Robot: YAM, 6 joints.
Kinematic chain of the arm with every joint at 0, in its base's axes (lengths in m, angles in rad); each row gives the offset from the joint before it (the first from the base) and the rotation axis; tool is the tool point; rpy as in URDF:
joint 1: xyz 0 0 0.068 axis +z
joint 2: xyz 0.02 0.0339 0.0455 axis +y
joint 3: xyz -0.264 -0.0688 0 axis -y
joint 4: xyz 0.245 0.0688 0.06 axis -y
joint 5: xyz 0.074 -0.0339 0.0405 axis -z
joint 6: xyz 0.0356 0 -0.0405 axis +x
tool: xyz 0 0 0 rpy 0 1.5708 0
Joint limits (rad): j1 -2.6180..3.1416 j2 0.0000..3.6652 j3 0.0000..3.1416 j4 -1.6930..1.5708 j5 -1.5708..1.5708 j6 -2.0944..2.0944
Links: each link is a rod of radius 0.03 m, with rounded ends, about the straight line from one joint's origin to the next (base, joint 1, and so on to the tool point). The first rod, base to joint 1, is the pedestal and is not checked.
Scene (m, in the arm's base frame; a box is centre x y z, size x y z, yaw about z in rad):
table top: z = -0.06
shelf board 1: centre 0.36 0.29 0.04 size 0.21 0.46 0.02 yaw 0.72
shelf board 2: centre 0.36 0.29 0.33 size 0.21 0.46 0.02 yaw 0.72
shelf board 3: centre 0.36 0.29 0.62 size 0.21 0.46 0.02 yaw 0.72
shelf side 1: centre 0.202 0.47 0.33 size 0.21 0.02 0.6 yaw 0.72
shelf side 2: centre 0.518 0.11 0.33 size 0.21 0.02 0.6 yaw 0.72
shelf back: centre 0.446 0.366 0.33 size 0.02 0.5 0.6 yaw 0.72
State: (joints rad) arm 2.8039 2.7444 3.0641 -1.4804 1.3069 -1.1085
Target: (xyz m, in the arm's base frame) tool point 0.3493 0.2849 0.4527
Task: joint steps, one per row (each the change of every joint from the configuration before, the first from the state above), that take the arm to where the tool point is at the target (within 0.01 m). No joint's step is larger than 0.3 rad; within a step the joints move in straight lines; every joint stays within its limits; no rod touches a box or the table.
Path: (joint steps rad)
1: -0.2327 -0.1946 -0.0741 -0.0615 -0.0710 -0.0607
2: -0.2328 -0.1946 -0.0741 -0.0614 -0.0710 -0.0606
3: -0.2327 -0.1946 -0.0741 -0.0615 -0.0710 -0.0607
4: -0.2641 -0.1175 -0.1643 -0.0056 0.0055 0.0364
5: -0.2642 -0.1175 -0.1644 -0.0057 0.0056 0.0364
6: -0.2641 -0.1175 -0.1644 -0.0056 0.0055 0.0364
7: -0.2641 -0.1175 -0.1644 -0.0057 0.0055 0.0364
8: -0.2642 -0.1175 -0.1643 -0.0056 0.0055 0.0364
9: -0.0062 0.2183 0.2804 0.1483 0.0424 0.0000
10: -0.0062 0.2182 0.2804 0.1484 0.0423 0.0000
11: -0.0062 0.2183 0.2804 0.1483 0.0424 0.0000
12: -0.0062 0.2183 0.2804 0.1484 0.0423 0.0000

